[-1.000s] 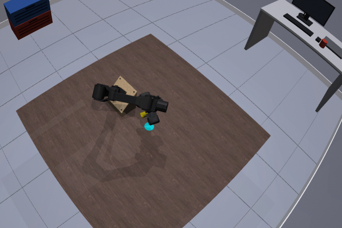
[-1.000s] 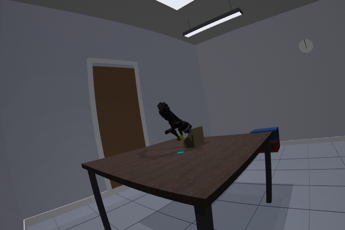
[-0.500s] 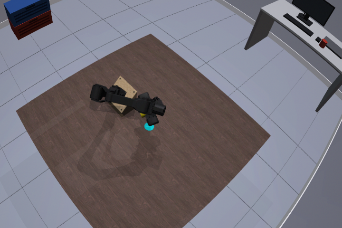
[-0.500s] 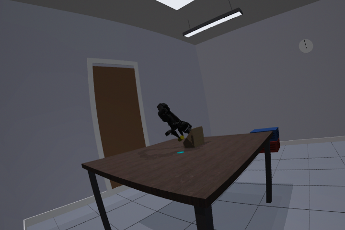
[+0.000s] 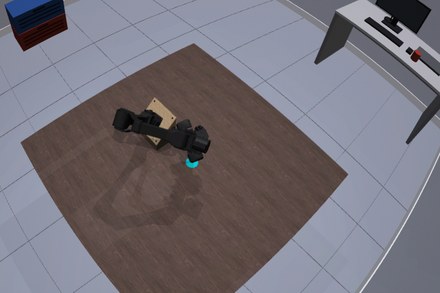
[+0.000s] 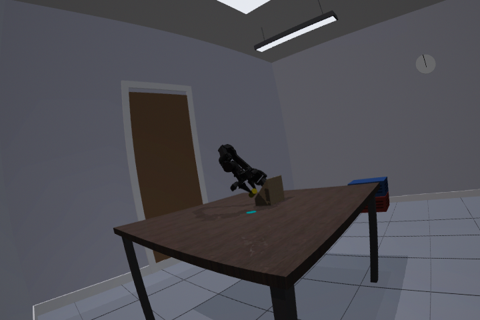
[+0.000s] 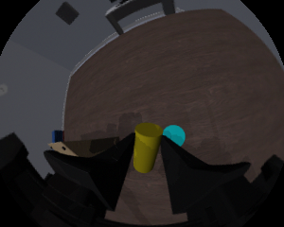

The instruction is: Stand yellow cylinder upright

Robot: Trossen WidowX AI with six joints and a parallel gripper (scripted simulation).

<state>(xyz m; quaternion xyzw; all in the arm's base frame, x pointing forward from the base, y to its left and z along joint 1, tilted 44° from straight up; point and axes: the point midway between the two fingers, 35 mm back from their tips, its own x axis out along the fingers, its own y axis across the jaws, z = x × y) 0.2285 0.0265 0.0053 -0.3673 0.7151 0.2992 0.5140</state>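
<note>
My gripper tip is 30 mm short of the cyan circle, 20 mm to the left of it and 120 mm above it. The rest, counted from my gripper tip: yellow tall cylinder (10 mm behind, 20 mm to the right, 10 mm below).
</note>
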